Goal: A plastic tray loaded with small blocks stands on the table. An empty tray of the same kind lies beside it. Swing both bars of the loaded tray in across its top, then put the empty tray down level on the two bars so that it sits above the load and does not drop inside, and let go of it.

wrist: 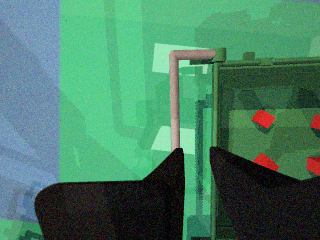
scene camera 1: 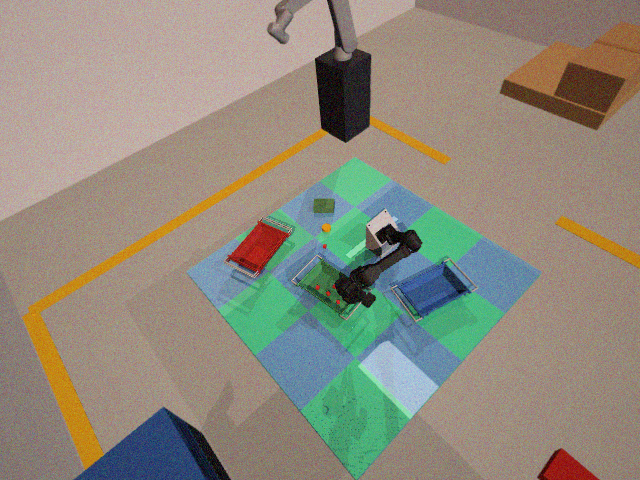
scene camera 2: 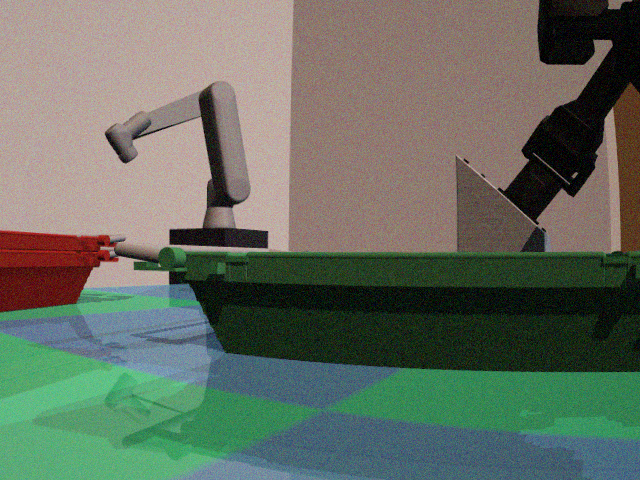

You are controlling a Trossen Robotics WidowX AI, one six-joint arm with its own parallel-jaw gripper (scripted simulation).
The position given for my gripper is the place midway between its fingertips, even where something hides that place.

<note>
I see my gripper (wrist: 195,154) and a blue tray (scene camera 1: 427,292).
The wrist view does not show the blue tray: it is out of frame. Scene camera 2 does not show the blue tray: it is out of frame.
</note>
